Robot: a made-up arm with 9 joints.
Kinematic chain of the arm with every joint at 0, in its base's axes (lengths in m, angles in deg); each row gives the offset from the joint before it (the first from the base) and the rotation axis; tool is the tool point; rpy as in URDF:
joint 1: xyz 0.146 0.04 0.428 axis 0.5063 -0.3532 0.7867
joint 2: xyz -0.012 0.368 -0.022 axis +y
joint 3: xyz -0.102 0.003 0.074 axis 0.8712 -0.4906 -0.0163
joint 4: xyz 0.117 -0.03 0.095 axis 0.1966 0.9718 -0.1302
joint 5: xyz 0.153 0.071 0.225 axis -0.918 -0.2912 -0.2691
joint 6: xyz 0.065 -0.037 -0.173 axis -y
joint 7: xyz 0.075 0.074 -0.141 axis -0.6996 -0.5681 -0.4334
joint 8: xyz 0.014 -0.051 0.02 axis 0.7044 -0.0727 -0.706
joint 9: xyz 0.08 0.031 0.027 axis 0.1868 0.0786 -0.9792
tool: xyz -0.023 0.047 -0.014 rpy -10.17 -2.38 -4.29
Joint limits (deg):
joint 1: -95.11..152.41
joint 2: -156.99..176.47
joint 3: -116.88..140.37
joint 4: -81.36..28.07
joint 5: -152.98..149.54
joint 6: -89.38..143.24
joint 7: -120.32..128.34
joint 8: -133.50..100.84
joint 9: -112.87..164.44
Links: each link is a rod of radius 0.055 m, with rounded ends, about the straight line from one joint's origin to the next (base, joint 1, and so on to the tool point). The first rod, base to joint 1, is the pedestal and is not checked.
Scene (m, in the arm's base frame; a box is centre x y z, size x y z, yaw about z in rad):
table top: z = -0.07
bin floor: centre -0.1 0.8 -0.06 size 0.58 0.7 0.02 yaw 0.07
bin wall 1: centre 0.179 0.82 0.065 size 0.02 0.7 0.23 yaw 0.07
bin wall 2: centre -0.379 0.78 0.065 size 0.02 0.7 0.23 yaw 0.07
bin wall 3: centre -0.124 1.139 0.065 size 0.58 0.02 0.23 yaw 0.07
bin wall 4: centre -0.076 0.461 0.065 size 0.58 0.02 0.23 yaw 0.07
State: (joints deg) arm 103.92 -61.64 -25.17 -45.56 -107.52 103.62 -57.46 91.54 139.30
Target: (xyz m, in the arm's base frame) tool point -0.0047 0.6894 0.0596
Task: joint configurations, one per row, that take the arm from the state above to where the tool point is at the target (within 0.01 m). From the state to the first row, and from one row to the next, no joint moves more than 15 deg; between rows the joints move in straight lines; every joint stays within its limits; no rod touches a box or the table.
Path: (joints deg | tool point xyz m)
1: 96.18 -54.11 -38.27 -43.42 -105.97 98.66 -57.62 92.87 139.38 | -0.6772 -0.2012 0.7761
2: 88.44 -46.59 -51.37 -41.28 -104.41 93.71 -57.78 94.20 139.47 | -0.6566 0.1105 0.8914
3: 80.70 -39.06 -64.47 -39.15 -102.86 88.75 -57.94 95.53 139.55 | -0.5531 0.4243 0.8857
4: 72.97 -31.53 -77.58 -37.01 -101.30 83.80 -58.10 96.85 139.63 | -0.3945 0.6742 0.7604
5: 65.23 -24.00 -90.68 -34.87 -99.75 78.84 -58.26 98.18 139.71 | -0.2228 0.8107 0.5451
6: 57.49 -16.48 -103.78 -32.73 -98.19 73.88 -58.42 99.51 139.80 | -0.0818 0.8121 0.2913
7: 49.75 -8.95 -116.88 -30.60 -96.64 68.93 -58.58 100.84 139.88 | -0.0047 0.6894 0.0596

